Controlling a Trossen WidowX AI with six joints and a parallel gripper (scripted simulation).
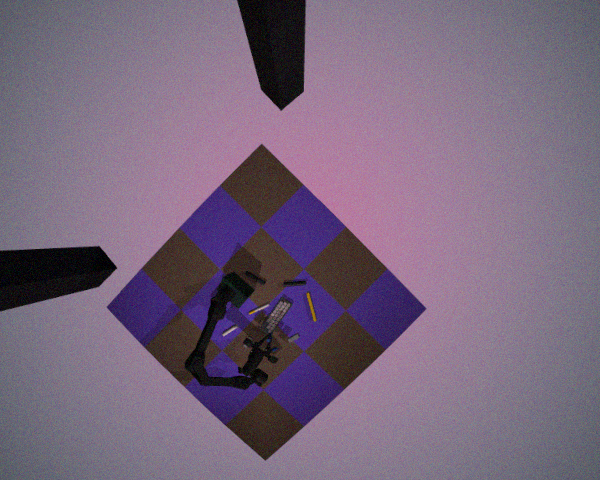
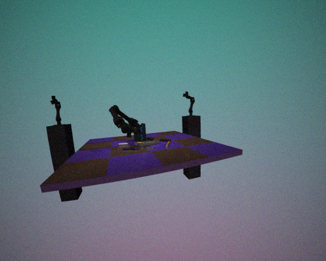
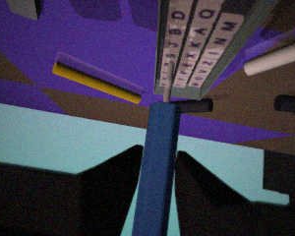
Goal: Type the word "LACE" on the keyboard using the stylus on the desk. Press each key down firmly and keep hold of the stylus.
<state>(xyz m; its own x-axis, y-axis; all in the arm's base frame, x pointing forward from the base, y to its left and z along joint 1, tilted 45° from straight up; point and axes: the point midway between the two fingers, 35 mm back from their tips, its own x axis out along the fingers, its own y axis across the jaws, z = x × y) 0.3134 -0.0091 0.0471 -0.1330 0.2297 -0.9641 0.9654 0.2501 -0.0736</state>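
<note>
The e key lies 110 mm below my gripper tip, 90 mm to the left of it and 40 mm behind it. Round my gripper tip: grey block (120 mm below, 120 mm ahead, 50 mm to the left); dark blue pen (110 mm below, 100 mm to the right, 90 mm ahead); blue stylus (10 mm below).
</note>
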